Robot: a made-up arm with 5 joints. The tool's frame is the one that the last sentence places. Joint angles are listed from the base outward.
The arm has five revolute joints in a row. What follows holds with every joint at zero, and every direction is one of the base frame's.
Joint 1 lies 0.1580 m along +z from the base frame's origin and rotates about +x.
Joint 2 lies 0.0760 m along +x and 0.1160 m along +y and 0.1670 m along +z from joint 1 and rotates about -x.
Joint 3 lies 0.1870 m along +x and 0.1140 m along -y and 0.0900 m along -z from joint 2 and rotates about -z.
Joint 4 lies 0.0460 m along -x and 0.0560 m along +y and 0.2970 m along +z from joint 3 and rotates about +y.
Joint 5 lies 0.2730 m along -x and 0.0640 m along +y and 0.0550 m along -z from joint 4 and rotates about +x.
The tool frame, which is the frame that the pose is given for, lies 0.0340 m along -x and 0.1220 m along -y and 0.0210 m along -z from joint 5; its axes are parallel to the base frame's.
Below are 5 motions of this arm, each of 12 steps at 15 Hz.
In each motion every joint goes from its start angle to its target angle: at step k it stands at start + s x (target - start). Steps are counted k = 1, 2, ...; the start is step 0. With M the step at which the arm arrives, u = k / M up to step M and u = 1 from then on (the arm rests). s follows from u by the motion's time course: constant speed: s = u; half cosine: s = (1 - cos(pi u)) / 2; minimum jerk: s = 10 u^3 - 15 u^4 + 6 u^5.
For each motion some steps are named. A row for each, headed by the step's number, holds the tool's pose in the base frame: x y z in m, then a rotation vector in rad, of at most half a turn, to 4 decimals.
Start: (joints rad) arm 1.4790 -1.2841 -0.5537 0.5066 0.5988
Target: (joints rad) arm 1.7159 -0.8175 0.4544 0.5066 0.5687
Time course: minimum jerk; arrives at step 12
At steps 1, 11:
1: -0.0799 0.0247 -0.0338 -2.8709 0.3632 -1.0336
11: -0.0683 -0.3795 0.1001 -2.8984 -0.9663 -0.2567

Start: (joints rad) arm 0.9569 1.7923 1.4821 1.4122 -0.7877
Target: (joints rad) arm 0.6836 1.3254 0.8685 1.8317 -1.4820
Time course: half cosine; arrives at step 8
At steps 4, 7, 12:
4: 0.3149 0.2198 0.8088 -0.5055 1.5066 -0.5777
7: 0.3860 0.1740 0.8295 -0.7365 1.7794 0.0818
12: 0.3922 0.1718 0.8286 -0.7540 1.7943 0.1401

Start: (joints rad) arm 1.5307 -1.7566 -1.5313 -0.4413 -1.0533
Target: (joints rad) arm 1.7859 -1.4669 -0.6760 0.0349 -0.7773
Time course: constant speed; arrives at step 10
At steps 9, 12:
9: -0.0067 0.1803 0.0597 2.3075 -0.8719 -0.4491
12: -0.0233 0.1561 0.0393 2.3451 -0.8079 -0.3365

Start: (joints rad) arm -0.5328 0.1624 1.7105 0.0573 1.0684
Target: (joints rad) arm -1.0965 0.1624 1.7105 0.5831 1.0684
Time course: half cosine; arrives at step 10
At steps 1, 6, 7, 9, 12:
1: 0.3926 0.4018 0.1301 0.3267 -1.3022 -1.1252
6: 0.3970 0.4799 0.0191 0.3460 -1.3312 -1.0755
7: 0.3973 0.4916 -0.0092 0.3500 -1.3355 -1.0635
9: 0.3972 0.5037 -0.0474 0.3548 -1.3399 -1.0475
12: 0.3972 0.5050 -0.0527 0.3554 -1.3404 -1.0453

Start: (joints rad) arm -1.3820 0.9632 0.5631 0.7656 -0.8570
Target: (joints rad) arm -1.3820 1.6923 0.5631 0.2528 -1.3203
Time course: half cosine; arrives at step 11
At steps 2, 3, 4, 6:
2: 0.0594 0.4412 -0.2745 -2.7869 0.2165 -1.3040
3: 0.0546 0.4066 -0.2899 2.8085 -0.1475 1.2652
4: 0.0487 0.3605 -0.3047 2.6948 -0.0577 1.1594
6: 0.0363 0.2497 -0.3164 2.3997 0.1182 0.9361

